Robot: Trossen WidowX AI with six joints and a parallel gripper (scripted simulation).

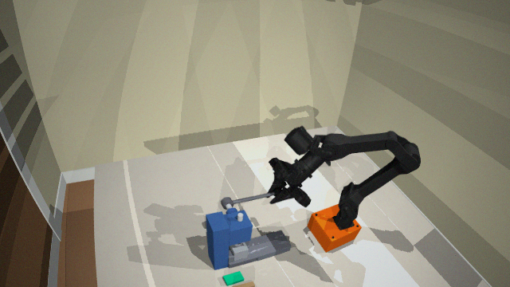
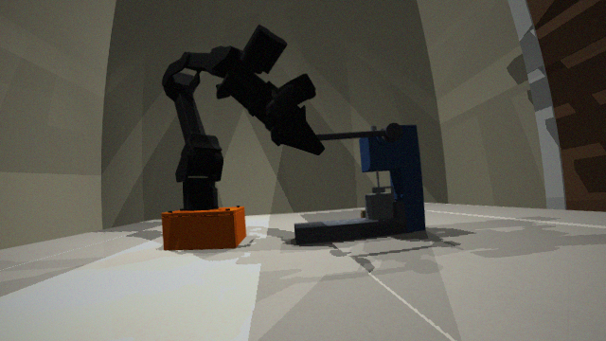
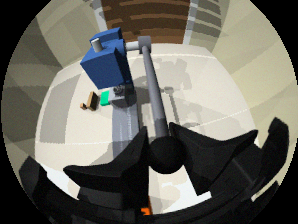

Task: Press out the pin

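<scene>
My gripper tip is 5 cm short of the dark lever, 3 cm below it and 2 cm to the right of it. Also, from my gripper tip: round pin (15 cm below, 11 cm ahead, 9 cm to the left); punch (11 cm ahead, 9 cm to the left, 2 cm below); green tile (18 cm to the left, 15 cm below, 14 cm ahead).
</scene>
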